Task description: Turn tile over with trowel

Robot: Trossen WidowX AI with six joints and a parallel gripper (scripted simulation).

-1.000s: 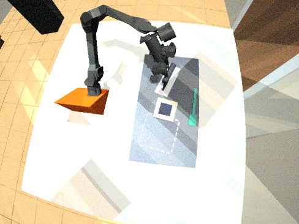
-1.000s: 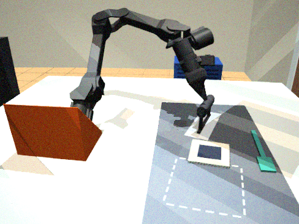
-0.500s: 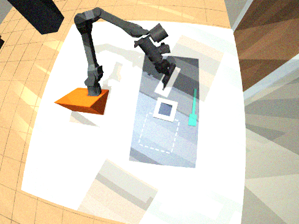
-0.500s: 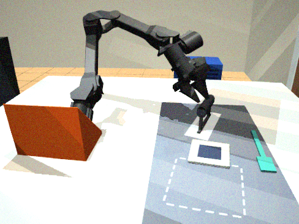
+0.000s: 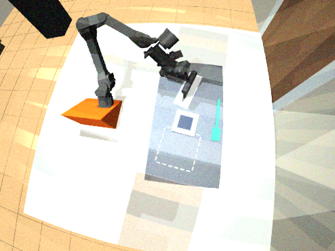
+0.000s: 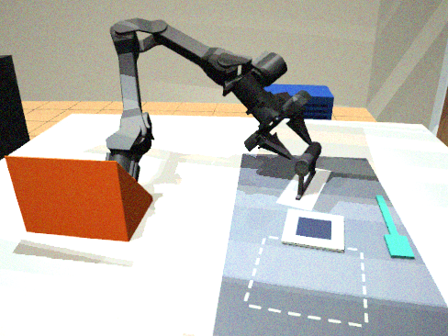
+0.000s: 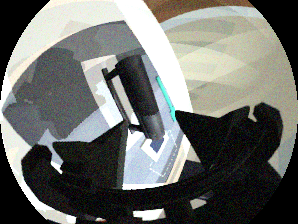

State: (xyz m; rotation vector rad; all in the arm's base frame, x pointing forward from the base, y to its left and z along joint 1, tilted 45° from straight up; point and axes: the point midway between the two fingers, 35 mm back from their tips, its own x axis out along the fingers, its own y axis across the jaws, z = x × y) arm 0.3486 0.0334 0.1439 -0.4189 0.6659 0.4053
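My gripper tip is now 50 mm above the small trowel, 10 mm to the left of it and 10 mm short of it. Also, from my gripper tip: tile: 170 mm to the right, 90 mm below, 10 mm ahead; then teal flat tool: 170 mm to the right, 160 mm ahead, 90 mm below; then grey mat: 140 mm to the right, 110 mm below, 20 mm ahead.
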